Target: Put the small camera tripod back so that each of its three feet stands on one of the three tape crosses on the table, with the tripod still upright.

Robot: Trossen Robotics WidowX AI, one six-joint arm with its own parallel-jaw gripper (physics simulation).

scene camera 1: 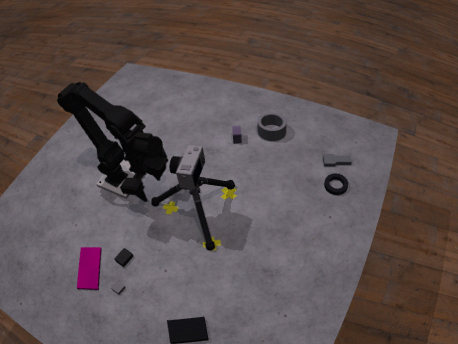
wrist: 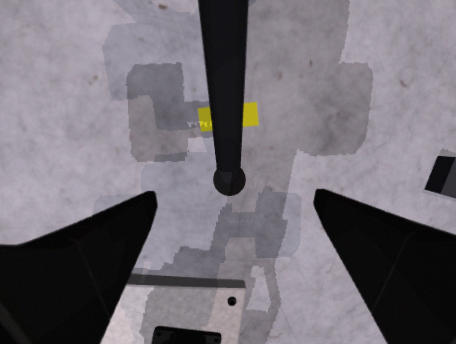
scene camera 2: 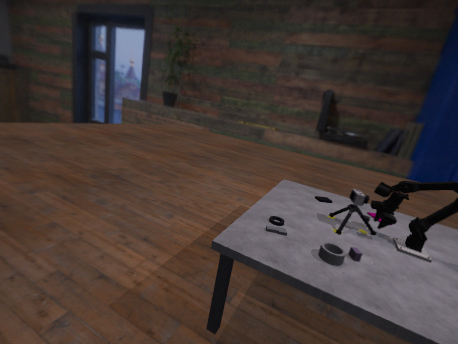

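Note:
The tripod stands upright with a small camera on top. In scene camera 1, its near foot overlaps a yellow cross. Its right foot is just behind another cross. Its left foot lies beyond the third cross, on the arm's side. My gripper is open and empty; in the wrist view its fingertips appear on either side of that foot. Its height above the table is hard to tell.
The arm's base plate is close to the left foot. A magenta slab, small dark blocks and a black slab lie nearer. A purple block, grey cylinder, grey piece and black ring lie farther off.

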